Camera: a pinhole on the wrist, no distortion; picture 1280 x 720 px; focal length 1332.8 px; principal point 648.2 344.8 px. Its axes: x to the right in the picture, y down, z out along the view. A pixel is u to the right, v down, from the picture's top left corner.
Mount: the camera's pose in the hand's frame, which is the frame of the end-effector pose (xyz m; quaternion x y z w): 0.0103 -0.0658 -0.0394 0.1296 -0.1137 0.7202 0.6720
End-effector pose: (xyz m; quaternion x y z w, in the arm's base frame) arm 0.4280 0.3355 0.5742 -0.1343 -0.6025 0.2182 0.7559
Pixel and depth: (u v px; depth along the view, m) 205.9 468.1 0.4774
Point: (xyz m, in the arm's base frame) 0.1449 -0.0188 0.8291
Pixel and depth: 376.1 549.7 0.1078
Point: 0.3956 0.2239 0.6440
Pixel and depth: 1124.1 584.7 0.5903
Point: -0.1458 0.1913 0.6733
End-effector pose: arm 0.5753 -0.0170 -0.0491 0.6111 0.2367 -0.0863 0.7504
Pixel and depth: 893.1 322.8 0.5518
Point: 0.6658 -0.5415 -0.1283
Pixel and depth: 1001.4 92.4 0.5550
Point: 0.7717 -0.5319 -0.1261
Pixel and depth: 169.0 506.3 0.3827
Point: 0.4942 -0.3601 -0.2908
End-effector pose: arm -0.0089 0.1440 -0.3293 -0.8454 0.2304 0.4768 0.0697
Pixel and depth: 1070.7 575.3 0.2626
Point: -0.1693 0.3043 -0.4377
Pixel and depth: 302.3 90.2 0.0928
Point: 0.0289 0.2516 -0.3899
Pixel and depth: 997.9 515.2 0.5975
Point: -0.4222 0.4680 -0.6044
